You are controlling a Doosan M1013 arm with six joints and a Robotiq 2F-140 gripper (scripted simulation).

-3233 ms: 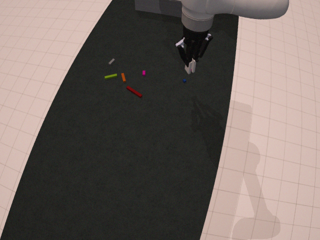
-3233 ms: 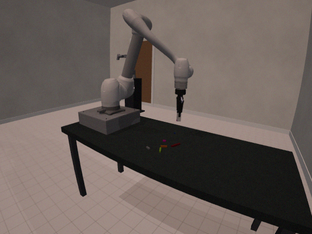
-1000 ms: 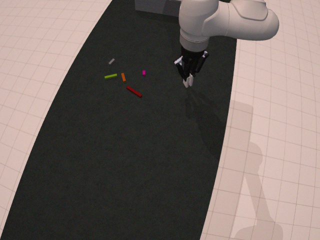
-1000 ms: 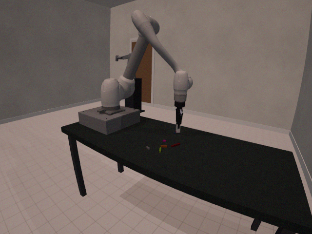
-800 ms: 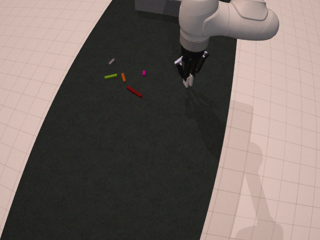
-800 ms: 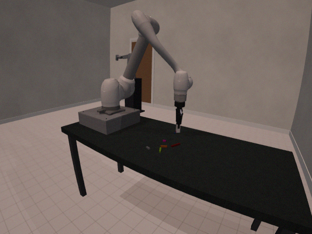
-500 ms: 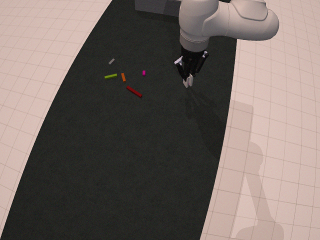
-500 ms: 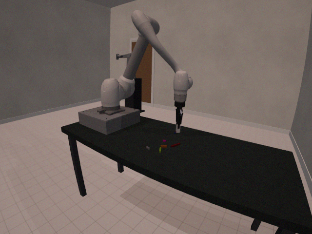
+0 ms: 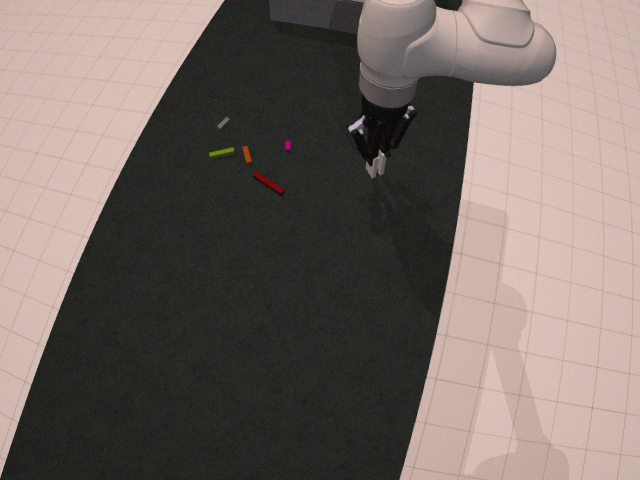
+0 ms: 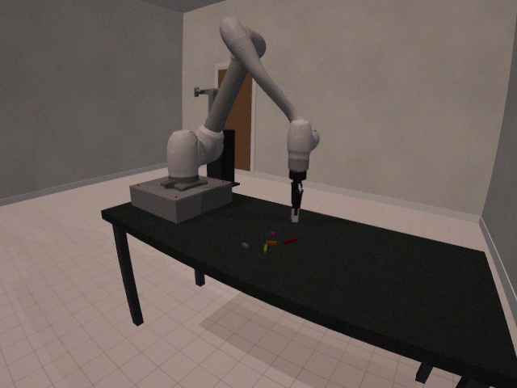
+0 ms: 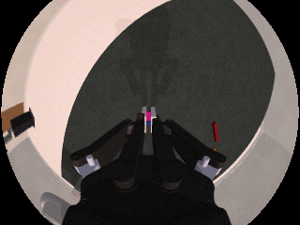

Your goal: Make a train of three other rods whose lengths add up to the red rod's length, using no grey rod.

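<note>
Now: the blue rod 30 mm below my hand, 20 mm behind it and 10 mm to the right of it. Round my hand: red rod: 180 mm to the right, 90 mm ahead, 30 mm below; lime rod: 300 mm to the right, 40 mm ahead, 30 mm below; orange rod: 250 mm to the right, 40 mm ahead, 30 mm below.
</note>
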